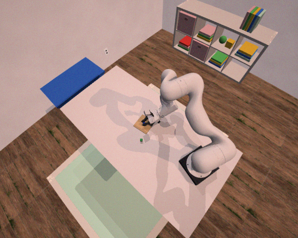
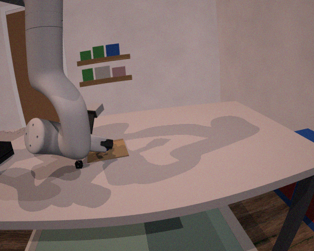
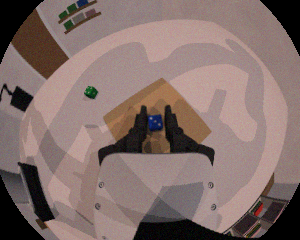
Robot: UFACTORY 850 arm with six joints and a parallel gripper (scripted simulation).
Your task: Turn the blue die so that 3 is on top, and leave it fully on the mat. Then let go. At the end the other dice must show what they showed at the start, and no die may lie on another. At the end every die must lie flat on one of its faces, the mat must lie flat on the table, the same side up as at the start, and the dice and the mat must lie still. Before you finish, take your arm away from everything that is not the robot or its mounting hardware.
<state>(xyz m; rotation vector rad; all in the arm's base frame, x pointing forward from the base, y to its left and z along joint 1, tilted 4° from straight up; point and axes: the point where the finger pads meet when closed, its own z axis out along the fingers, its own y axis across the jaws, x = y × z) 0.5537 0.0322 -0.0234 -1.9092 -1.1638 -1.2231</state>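
Right now the blue die is 10 mm below my hand. The rest, counted from my hand: tan mat 30 mm below; then green die 90 mm behind, 130 mm to the left, 20 mm below; then black die 80 mm behind, 100 mm to the right, 20 mm below.
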